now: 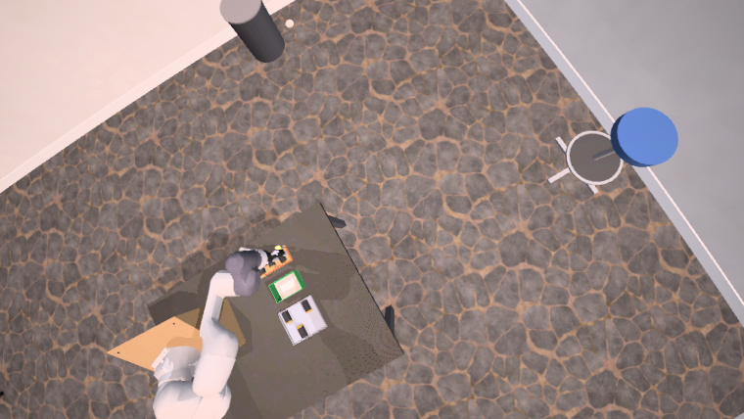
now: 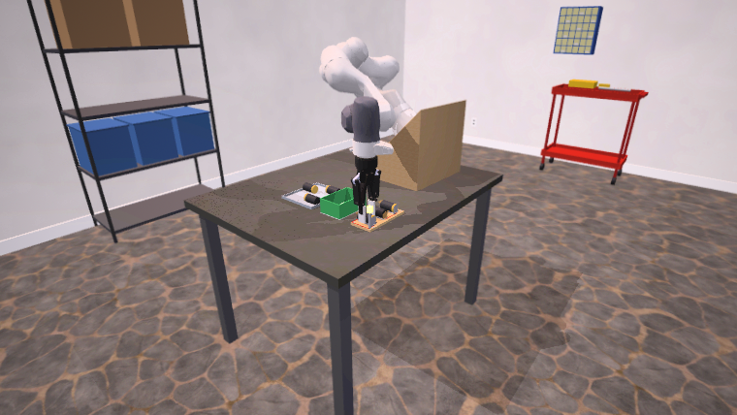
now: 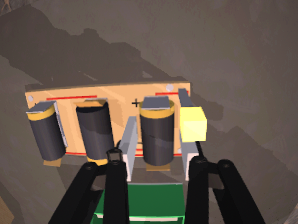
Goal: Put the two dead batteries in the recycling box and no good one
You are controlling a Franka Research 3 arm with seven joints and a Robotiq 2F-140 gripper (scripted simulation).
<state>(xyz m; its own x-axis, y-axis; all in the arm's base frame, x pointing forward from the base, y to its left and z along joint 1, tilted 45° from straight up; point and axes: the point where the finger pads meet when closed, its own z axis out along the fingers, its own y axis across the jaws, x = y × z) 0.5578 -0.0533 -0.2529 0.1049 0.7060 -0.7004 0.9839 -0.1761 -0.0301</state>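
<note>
My hand is 3 cm short of the bulb, 3 cm to the right of it and 3 cm below it. Round my hand: white tray 10 cm behind, 33 cm to the right, 5 cm below; then green recycling box 6 cm behind, 15 cm to the right, 4 cm below.
</note>
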